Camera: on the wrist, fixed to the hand. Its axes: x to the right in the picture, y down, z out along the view.
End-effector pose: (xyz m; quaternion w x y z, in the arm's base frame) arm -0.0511 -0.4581 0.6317 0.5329 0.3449 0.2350 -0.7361
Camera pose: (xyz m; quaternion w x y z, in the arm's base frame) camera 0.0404 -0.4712 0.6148 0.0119 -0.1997 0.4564 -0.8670
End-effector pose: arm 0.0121 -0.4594 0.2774 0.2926 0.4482 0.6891 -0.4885
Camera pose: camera 0.0934 -0.4238 0.2464 0.1290 -0.3185 0.8237 -0.4509
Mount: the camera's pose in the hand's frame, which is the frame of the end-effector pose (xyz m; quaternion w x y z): 0.0032 0.0905 -0.0252 0.6829 -0.2427 -0.2056 -0.6576
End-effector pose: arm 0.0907 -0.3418 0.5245 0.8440 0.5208 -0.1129 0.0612
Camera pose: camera 0.0770 -0.2786 0.5927 0.7198 0.2376 0.0770 -0.6477
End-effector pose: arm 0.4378 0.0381 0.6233 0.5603 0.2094 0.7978 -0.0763
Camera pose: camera 0.4531 0.1294 0.6396 0.5473 -0.5333 0.5858 -0.2700
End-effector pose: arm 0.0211 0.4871 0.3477 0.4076 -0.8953 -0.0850 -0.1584
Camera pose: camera 0.0442 0.4090 0.3008 0.0606 0.6870 0.6922 0.2128
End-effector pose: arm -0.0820 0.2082 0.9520 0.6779 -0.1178 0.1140 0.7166
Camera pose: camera -0.1722 0.1981 0.9275 0.9291 -0.1726 -0.3129 0.0955
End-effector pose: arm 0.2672 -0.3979 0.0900 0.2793 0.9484 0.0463 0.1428
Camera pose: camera 0.2635 -0.4603 0.1602 0.5243 0.5788 0.5632 -0.2699
